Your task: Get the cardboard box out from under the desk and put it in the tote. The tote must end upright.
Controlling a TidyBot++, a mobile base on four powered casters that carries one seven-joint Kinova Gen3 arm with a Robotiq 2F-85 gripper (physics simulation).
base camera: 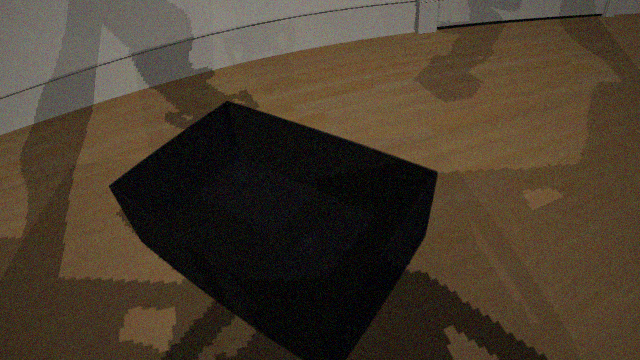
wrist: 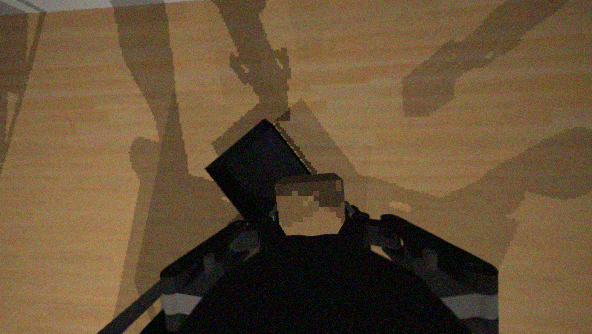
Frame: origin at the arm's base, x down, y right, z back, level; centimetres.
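Seen in the pictures: gripper, fingertip midpoint: (wrist: 311, 211).
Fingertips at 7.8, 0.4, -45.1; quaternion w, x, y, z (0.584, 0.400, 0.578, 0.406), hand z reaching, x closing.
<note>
A point is followed by its place in that frame, as x, y, z.
The black tote (base camera: 280, 215) @[39.3, -7.1, -43.1] (wrist: 260, 160) @[39.4, -15.2, -44.7] stands upright on the floor with its open top up; in the base camera view it fills the middle and its near corner is cut off by the bottom edge. My gripper (wrist: 311, 211) @[7.9, 0.4, -45.1] is shut on the cardboard box (wrist: 310, 215) @[5.3, 0.2, -45.7], a small tan box between the fingertips in the wrist view. The box is held above the floor and overlaps the near right part of the tote in that view, hiding that part. The gripper and the box do not show in the base camera view. The desk cannot be made out.
A pale wall (base camera: 300, 30) @[34.5, -5.4, -96.7] runs behind the tote at the back of the wood floor (base camera: 525, 125) @[39.6, 34.0, -60.2] (wrist: 500, 90) @[39.6, 42.2, -80.9]. Shadows of the arm and other shapes fall across the floor and wall. The tote's inside is very dark.
</note>
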